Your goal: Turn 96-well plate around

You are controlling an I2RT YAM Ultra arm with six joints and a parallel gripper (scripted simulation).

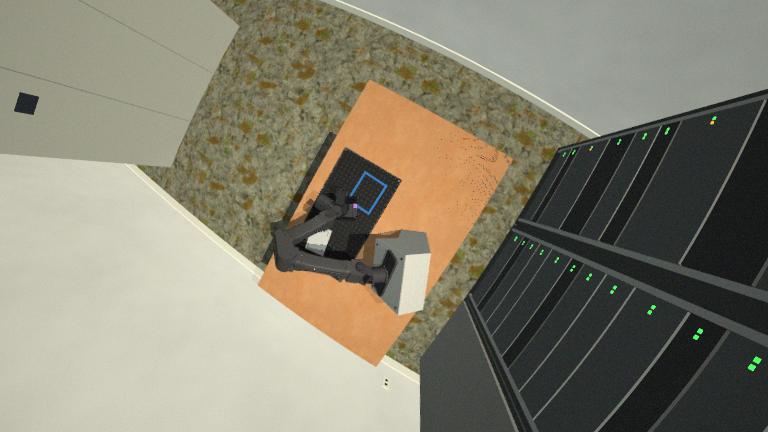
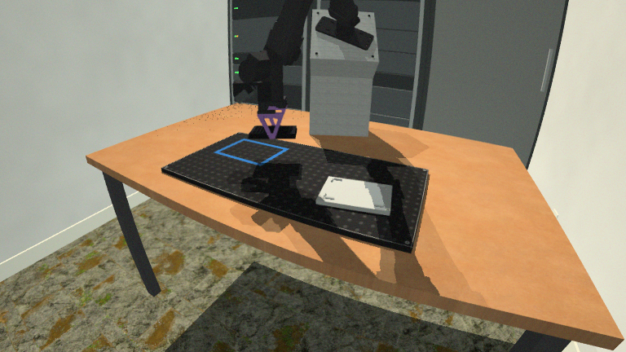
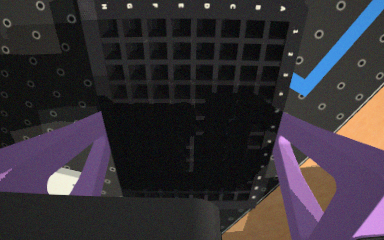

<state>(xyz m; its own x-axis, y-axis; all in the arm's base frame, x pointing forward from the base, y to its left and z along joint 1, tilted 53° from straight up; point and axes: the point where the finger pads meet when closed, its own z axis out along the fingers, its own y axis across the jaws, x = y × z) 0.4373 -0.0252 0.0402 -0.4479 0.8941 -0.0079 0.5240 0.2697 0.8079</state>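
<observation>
The plate nest N1 is 28 cm to the left of my hand, 9 cm below it and 2 cm ahead of it. Also, from my hand: black 96-well plate right at my hand; A1 mark 37 cm to the left, 8 cm below, 4 cm ahead.
</observation>
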